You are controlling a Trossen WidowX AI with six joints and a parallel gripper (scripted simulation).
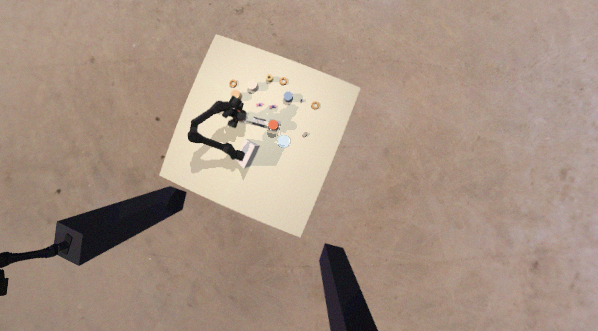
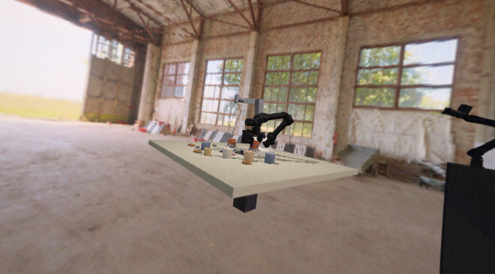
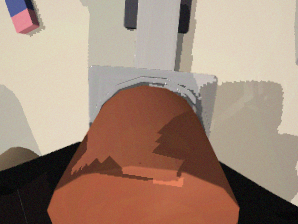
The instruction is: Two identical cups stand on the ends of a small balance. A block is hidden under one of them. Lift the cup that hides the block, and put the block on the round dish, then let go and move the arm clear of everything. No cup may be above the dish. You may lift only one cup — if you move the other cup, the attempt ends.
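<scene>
My gripper tip is 10 mm above the grey block. The rest, counted from my gripper tip: white cup (260 mm ahead, 50 mm below); tan mug (160 mm ahead, 80 mm to the left, 50 mm below); small balance (130 mm to the right, 50 mm below).
</scene>
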